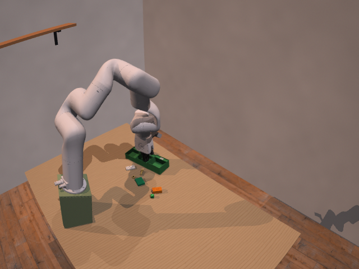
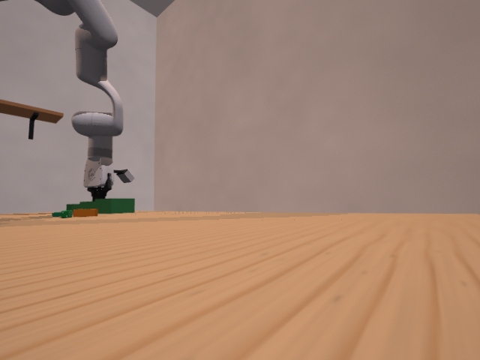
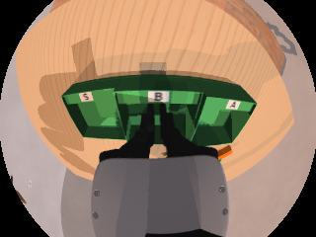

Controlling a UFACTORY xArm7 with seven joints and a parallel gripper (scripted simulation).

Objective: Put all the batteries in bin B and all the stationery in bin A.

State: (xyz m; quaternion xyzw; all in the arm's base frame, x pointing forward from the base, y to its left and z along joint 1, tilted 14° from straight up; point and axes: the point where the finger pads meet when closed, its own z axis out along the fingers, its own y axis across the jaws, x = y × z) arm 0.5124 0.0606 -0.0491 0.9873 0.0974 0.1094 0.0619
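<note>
Right now the tray is 1 cm below my hand. Also, from my hand: white flat thing: 10 cm behind, 3 cm to the left, 3 cm below; orange block: 20 cm to the right, 13 cm behind, 3 cm below; flat green block: 14 cm behind, 10 cm to the right, 3 cm below.
</note>
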